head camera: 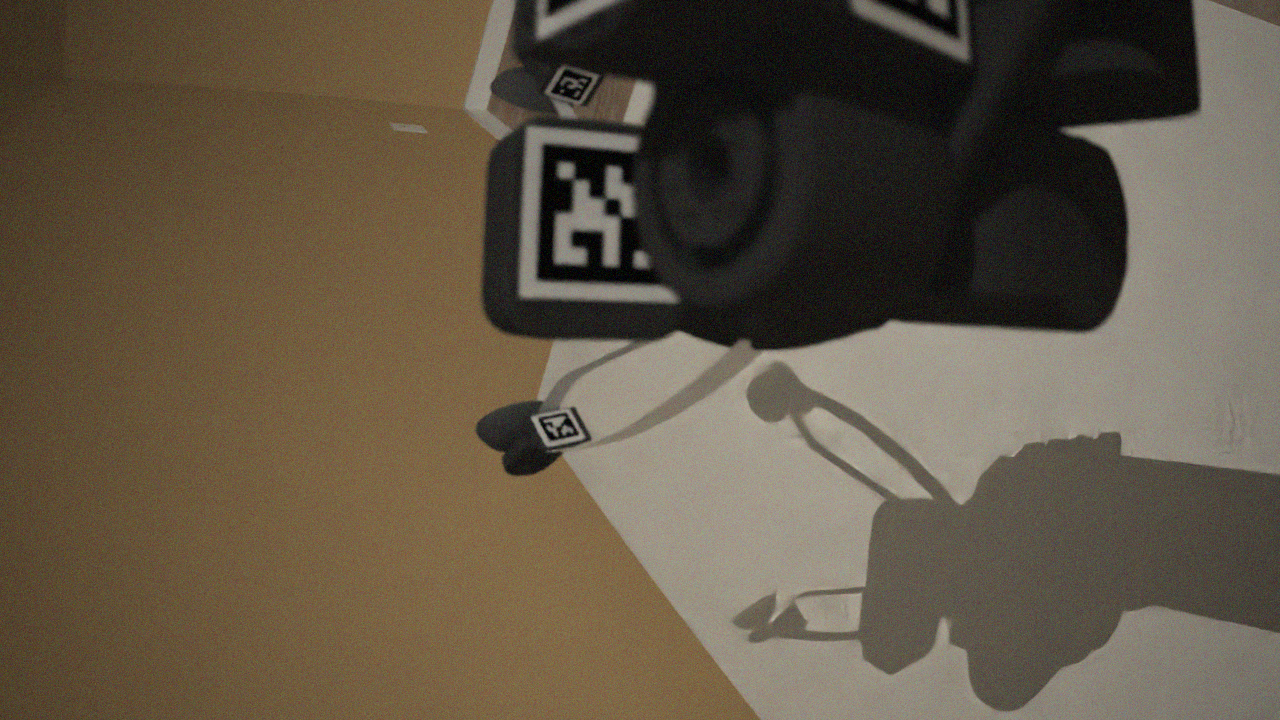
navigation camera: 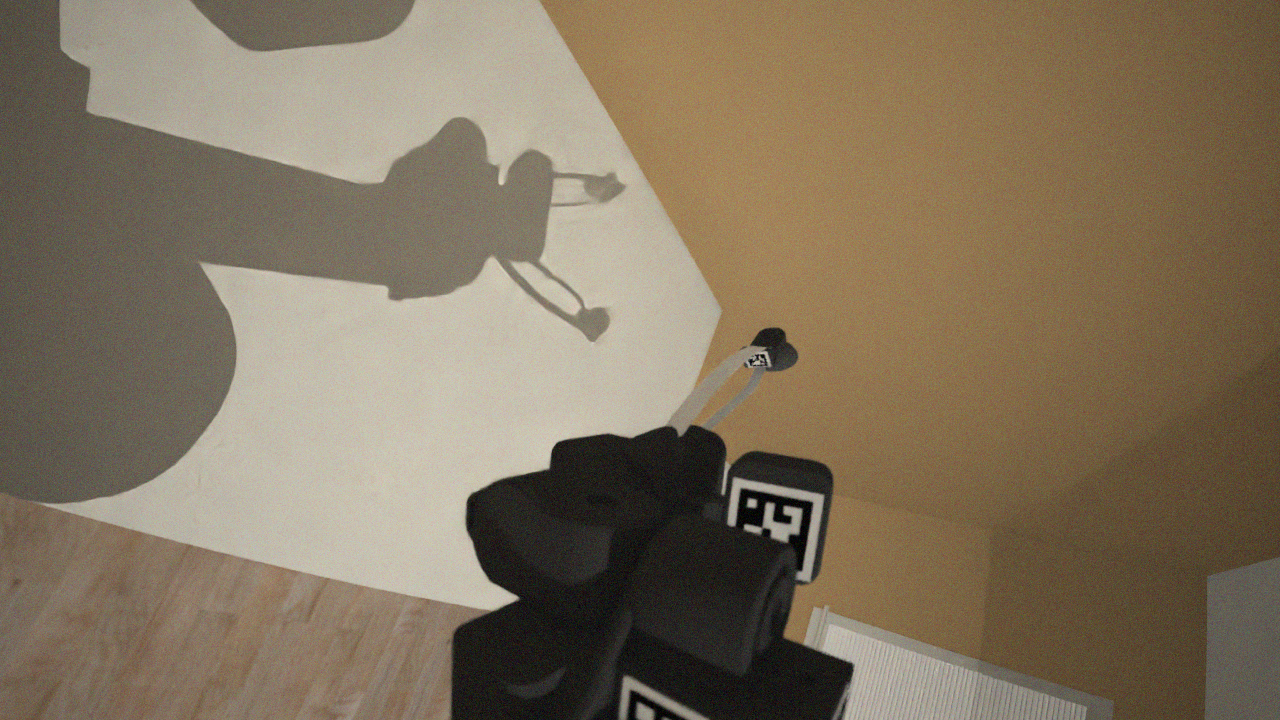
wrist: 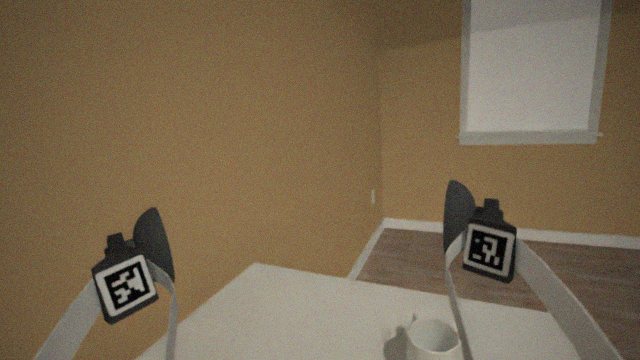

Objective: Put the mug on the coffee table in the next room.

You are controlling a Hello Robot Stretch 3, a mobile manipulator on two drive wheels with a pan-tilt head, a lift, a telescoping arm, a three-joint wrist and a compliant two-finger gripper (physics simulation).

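Places are measured from the robot's base along level axes (x ahead, y left, z up), in centimetres.
Pixels of known places: gripper, fingertip midpoint: (navigation camera: 768, 445).
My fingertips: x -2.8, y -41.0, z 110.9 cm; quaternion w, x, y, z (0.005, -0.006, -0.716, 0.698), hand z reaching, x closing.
Observation:
Behind a point stands the place of what it marks.
A white mug (wrist: 434, 340) stands upright on the white table (wrist: 280, 310) (head camera: 680, 537) {x 23.6, y -76.7, z 72.0 cm} (navigation camera: 358, 402) {x -4.5, y -24.6, z 72.0 cm}, low and right of centre in the wrist view and partly cut off by the lower edge. My gripper (wrist: 308, 220) {x -2.8, y -41.0, z 110.9 cm} (head camera: 523, 262) {x -2.8, y -41.0, z 110.9 cm} is open, its fingers spread wide with no object between them. In the wrist view the mug shows below the fingertips, nearer the right finger, whose strap passes across its right side. The mug does not show in the head or navigation view. The coffee table does not show in these views.
A tan wall (head camera: 268, 358) {x 6.9, y -137.2, z 104.9 cm} (navigation camera: 895, 223) {x 30.0, y -94.2, z 112.4 cm} (wrist: 225, 125) runs close along the table's edge. A window (wrist: 535, 65) (navigation camera: 966, 680) {x -138.7, y -253.7, z 152.7 cm} is in the far wall. Wooden floor (navigation camera: 223, 626) {x -68.6, y -26.0, z 0.0 cm} (wrist: 410, 255) lies beyond the table edges. The arm and gripper cast shadows on the table top.

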